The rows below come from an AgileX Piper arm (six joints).
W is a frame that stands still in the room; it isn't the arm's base.
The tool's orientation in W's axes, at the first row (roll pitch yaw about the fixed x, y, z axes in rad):
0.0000 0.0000 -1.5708
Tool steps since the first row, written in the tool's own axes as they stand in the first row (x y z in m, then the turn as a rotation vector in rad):
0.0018 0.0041 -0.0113 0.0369 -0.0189 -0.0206
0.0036 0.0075 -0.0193 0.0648 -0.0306 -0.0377
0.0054 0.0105 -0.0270 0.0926 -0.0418 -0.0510
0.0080 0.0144 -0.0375 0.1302 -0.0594 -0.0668
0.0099 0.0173 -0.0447 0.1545 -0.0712 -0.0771
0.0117 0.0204 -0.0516 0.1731 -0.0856 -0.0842
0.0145 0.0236 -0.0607 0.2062 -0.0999 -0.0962
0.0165 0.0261 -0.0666 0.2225 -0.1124 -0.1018
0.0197 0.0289 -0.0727 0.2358 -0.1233 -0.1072
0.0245 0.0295 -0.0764 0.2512 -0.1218 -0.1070
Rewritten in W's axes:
0.0041 -0.0018 -0.0113 -0.0189 -0.0369 -0.0206
0.0075 -0.0036 -0.0193 -0.0306 -0.0648 -0.0377
0.0105 -0.0054 -0.0270 -0.0418 -0.0926 -0.0510
0.0144 -0.0080 -0.0375 -0.0594 -0.1302 -0.0668
0.0173 -0.0099 -0.0447 -0.0712 -0.1545 -0.0771
0.0204 -0.0117 -0.0516 -0.0856 -0.1731 -0.0842
0.0236 -0.0145 -0.0607 -0.0999 -0.2062 -0.0962
0.0261 -0.0165 -0.0666 -0.1124 -0.2225 -0.1018
0.0289 -0.0197 -0.0727 -0.1233 -0.2358 -0.1072
0.0295 -0.0245 -0.0764 -0.1218 -0.2512 -0.1070

